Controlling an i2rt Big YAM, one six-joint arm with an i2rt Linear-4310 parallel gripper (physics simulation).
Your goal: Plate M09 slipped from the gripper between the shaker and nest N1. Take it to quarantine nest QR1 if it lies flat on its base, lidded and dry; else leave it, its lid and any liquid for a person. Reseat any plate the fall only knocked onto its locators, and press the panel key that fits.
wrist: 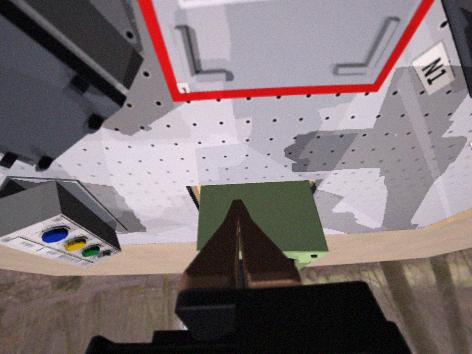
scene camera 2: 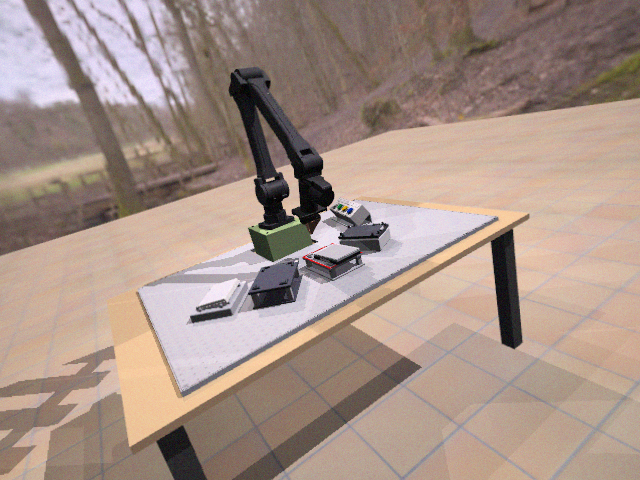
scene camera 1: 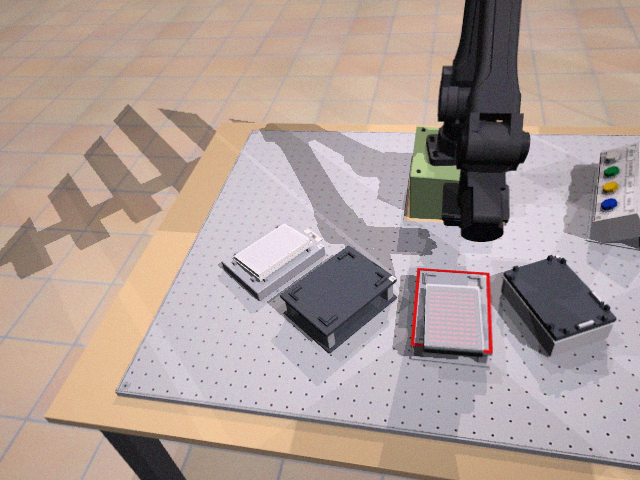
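Pixels of known places: gripper, fingertip midpoint: (wrist: pixel 237 205) (scene camera 2: pixel 310 233); arm's base, origin of the base link: (scene camera 2: pixel 276 224).
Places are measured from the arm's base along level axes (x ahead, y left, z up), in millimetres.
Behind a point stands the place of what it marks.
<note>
My gripper (scene camera 2: pixel 311 227) @[x 211, y -10, z -16 mm] (wrist: pixel 237 205) @[x 211, y -10, z -16 mm] is shut and empty, in front of the green base block; the arm hides its fingers in scene camera 1. A clear plate with pink wells (scene camera 1: pixel 454 316) @[x 387, y -64, z -34 mm] (scene camera 2: pixel 337 252) @[x 401, y -75, z -33 mm] lies over the front part of the red-bordered nest (scene camera 1: pixel 491 312) (scene camera 2: pixel 316 264) @[x 349, y -122, z -58 mm] (wrist: pixel 280 93) @[x 274, y -50, z -53 mm], shifted forward; the two rear corner locators are uncovered. I cannot read its name or tell a slight tilt. Dark nest N1 (scene camera 1: pixel 338 291) @[x 318, y -246, z -41 mm] (scene camera 2: pixel 273 276) @[x 309, y -251, z -42 mm] holds no plate. The dark-topped shaker (scene camera 1: pixel 560 297) @[x 355, y 104, z -39 mm] (scene camera 2: pixel 364 231) @[x 359, y 95, z -39 mm] (wrist: pixel 45 85) @[x 315, y 57, z -39 mm] is bare. The key panel (scene camera 1: pixel 615 180) @[x 105, y 270, z -21 mm] (scene camera 2: pixel 349 210) @[x 159, y 238, z -26 mm] (wrist: pixel 60 240) @[x 147, y 243, z -24 mm] has green, yellow and blue keys.
A white plate (scene camera 1: pixel 273 250) @[x 201, y -370, z -50 mm] (scene camera 2: pixel 219 293) @[x 210, y -380, z -50 mm] rests on a low block (scene camera 1: pixel 289 276) @[x 239, y -341, z -83 mm] (scene camera 2: pixel 217 313) @[x 259, y -422, z -79 mm] at the far left, beside N1; its seating is hard to tell. The green base block (scene camera 1: pixel 431 191) @[x 79, y -61, z -33 mm] (scene camera 2: pixel 281 241) @[x 80, y -52, z -42 mm] (wrist: pixel 260 215) @[x 86, y -21, z -52 mm] stands behind the red-bordered nest.
</note>
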